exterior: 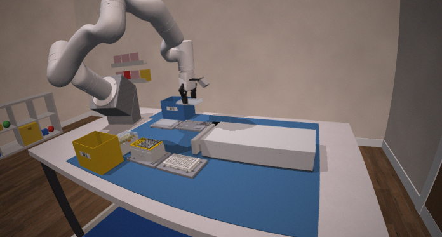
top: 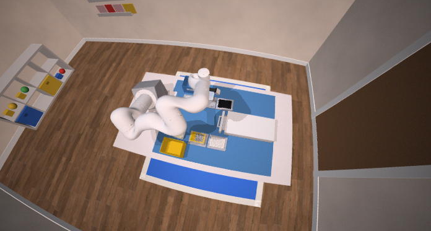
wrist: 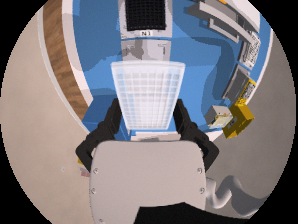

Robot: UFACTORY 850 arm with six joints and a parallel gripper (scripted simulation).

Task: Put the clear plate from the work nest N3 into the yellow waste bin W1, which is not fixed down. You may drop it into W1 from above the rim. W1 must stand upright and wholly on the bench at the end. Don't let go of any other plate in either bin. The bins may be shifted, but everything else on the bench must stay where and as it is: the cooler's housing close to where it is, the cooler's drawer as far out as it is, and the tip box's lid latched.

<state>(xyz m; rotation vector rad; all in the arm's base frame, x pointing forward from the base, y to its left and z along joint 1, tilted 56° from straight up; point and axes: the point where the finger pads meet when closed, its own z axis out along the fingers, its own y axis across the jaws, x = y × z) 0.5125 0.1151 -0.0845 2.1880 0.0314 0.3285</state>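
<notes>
My gripper is now 49 cm to the left of the yellow bin, 24 cm past it and 12 cm above it. Also, from my hand: black plate: 17 cm ahead, 14 cm below, 1 cm to the right; white plate: 1 cm below; blue bin: 17 cm behind, 15 cm to the left, 12 cm below.
</notes>
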